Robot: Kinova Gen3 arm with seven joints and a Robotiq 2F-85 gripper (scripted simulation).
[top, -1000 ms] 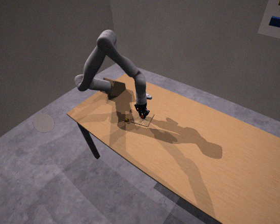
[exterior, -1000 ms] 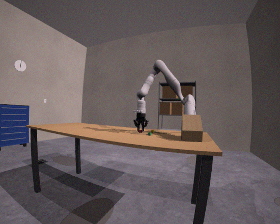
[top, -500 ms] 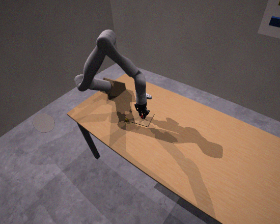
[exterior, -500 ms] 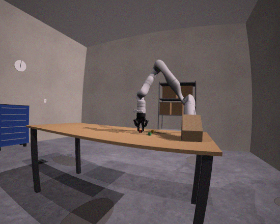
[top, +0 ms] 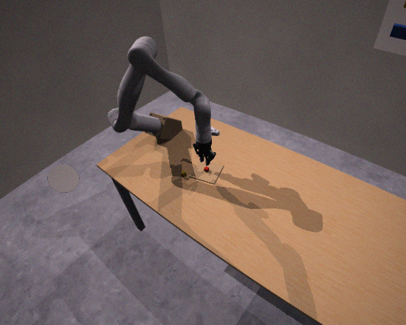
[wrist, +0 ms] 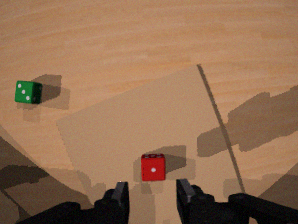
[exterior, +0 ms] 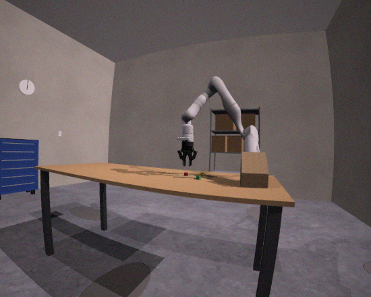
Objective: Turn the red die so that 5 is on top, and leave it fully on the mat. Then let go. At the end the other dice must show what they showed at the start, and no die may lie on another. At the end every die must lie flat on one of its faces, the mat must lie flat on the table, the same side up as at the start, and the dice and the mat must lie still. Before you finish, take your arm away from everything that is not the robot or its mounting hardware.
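The red die lies 70 mm below my hand and 10 mm to the left of it. From my hand the other things lie so: tan mat (80 mm below, 10 mm to the left); then yellow die (90 mm to the right, 70 mm below, 70 mm behind); then green die (110 mm behind, 80 mm to the left, 70 mm below).
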